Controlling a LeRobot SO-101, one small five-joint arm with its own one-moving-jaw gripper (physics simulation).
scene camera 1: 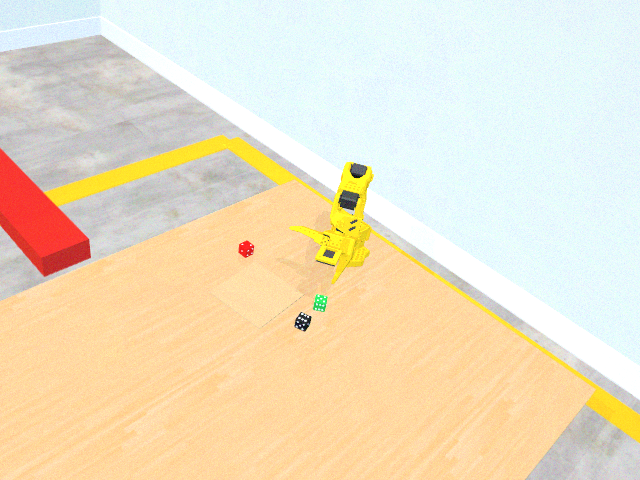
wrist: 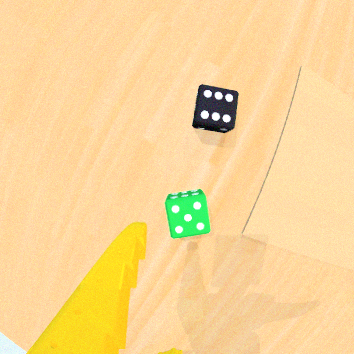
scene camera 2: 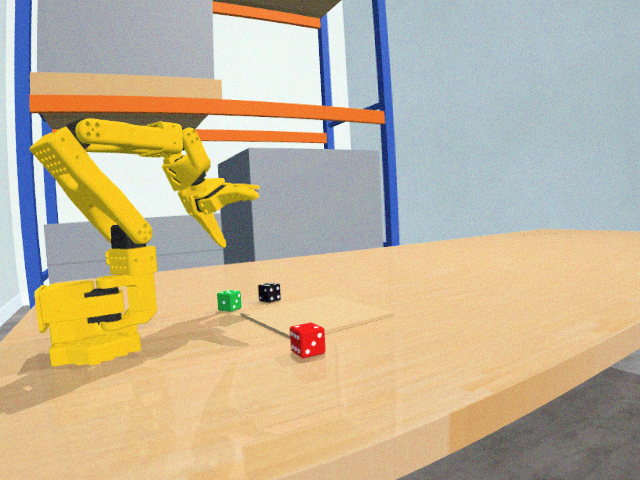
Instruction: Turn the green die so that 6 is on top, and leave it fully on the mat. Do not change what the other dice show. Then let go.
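Frame: origin at the arm's base, x right, y ahead, z up, level; metres.
Seen in the pictures: hand at its tool point: [scene camera 1: 332, 281] [wrist: 145, 236] [scene camera 2: 224, 244]; arm's base at its link origin: [scene camera 2: 115, 345].
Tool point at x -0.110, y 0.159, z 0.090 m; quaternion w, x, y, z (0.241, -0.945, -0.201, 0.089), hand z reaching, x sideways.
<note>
Pixels of each thing's top centre, then the offset from my tool point to it.
- green die at its top centre: [wrist: 187, 217] [scene camera 2: 228, 291] [scene camera 1: 321, 298] dx +0.019, dy -0.003, dz -0.065 m
- mat at its top centre: [wrist: 343, 179] [scene camera 2: 314, 313] [scene camera 1: 257, 292] dx +0.125, dy +0.076, dz -0.086 m
- black die at its top centre: [wrist: 216, 105] [scene camera 2: 268, 284] [scene camera 1: 303, 317] dx +0.003, dy +0.063, dz -0.065 m
- red die at its top centre: [scene camera 2: 306, 326] [scene camera 1: 246, 244] dx +0.239, dy +0.011, dz -0.065 m
The green die [scene camera 1: 320, 302] [scene camera 2: 229, 300] [wrist: 188, 216] lies flat on the table, off the mat [scene camera 1: 255, 293] [scene camera 2: 323, 314] [wrist: 310, 175], a little apart from its nearest corner. It shows 5 on top in the wrist view, with 6 on the side facing the black die. My gripper [scene camera 1: 312, 255] [scene camera 2: 241, 218] is fully open and empty, above the table between the arm's base and the green die. In the wrist view one notched jaw shows, left of and below the green die; the other jaw's tip is out of the picture.
The black die [scene camera 1: 302, 321] [scene camera 2: 269, 292] [wrist: 215, 108] shows 6 on top and lies off the mat, near the green die. The red die [scene camera 1: 246, 249] [scene camera 2: 307, 340] lies off the mat's other side. A rack [scene camera 2: 390, 155] stands behind the table.
</note>
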